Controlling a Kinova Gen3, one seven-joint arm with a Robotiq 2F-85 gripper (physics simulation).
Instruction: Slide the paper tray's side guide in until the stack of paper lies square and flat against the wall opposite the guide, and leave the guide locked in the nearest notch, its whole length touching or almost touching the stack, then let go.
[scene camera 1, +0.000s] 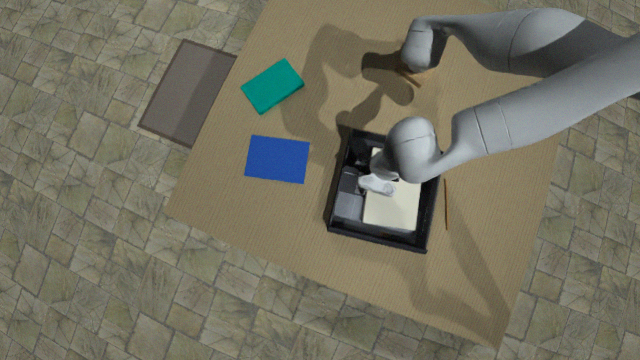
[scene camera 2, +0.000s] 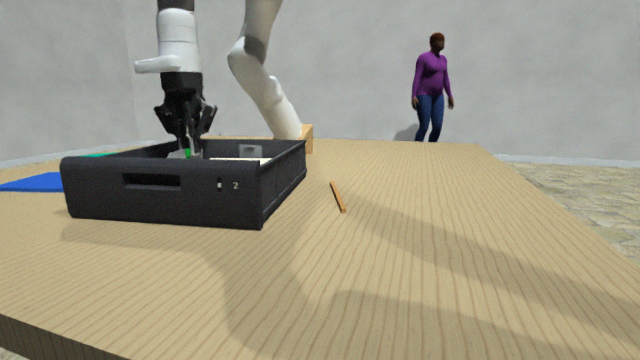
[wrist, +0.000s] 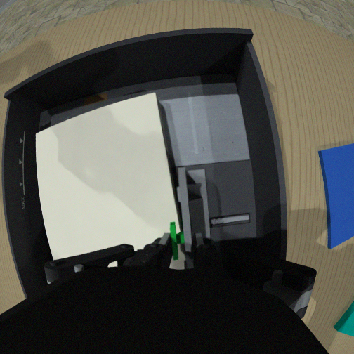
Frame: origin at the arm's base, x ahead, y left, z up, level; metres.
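Seen in the pictures: gripper, fingertip midpoint: (scene camera 2: 190, 155); arm's base, origin of the base link: (scene camera 2: 289, 134).
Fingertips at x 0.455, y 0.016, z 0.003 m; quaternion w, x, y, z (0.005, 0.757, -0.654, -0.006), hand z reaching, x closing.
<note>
Offsets run from my fingertips to a thing's top centre.
The black paper tray (scene camera 1: 377, 242) (scene camera 2: 100, 200) (wrist: 263, 150) stands on the table. The cream paper stack {dy +0.095, dx +0.000, dz -0.022 m} (scene camera 1: 390, 212) (scene camera 2: 250, 159) (wrist: 105, 175) lies flat in it, beside the wall marked MAX; contact with that wall cannot be made out. The grey side guide (wrist: 184, 205) stands upright along part of the stack's other side, with a narrow dark gap showing near its far end. My gripper (scene camera 2: 190, 147) (wrist: 182, 243) is shut on the guide at its green tab {dy +0.007, dx +0.005, dz +0.017 m} (scene camera 2: 188, 153) (wrist: 174, 241). The fingers partly hide the near end; the notch engagement is not visible.
A blue sheet {dy -0.302, dx +0.090, dz -0.057 m} (scene camera 1: 277, 160) (scene camera 2: 35, 183) (wrist: 341, 195) and a teal block {dy -0.450, dx -0.140, dz -0.047 m} (scene camera 1: 272, 86) (wrist: 347, 320) lie beyond the guide's side of the tray. A thin orange stick {dy +0.300, dx -0.045, dz -0.058 m} (scene camera 1: 446, 205) (scene camera 2: 337, 196) lies beside the opposite wall. A person (scene camera 2: 431, 75) stands in the background.
</note>
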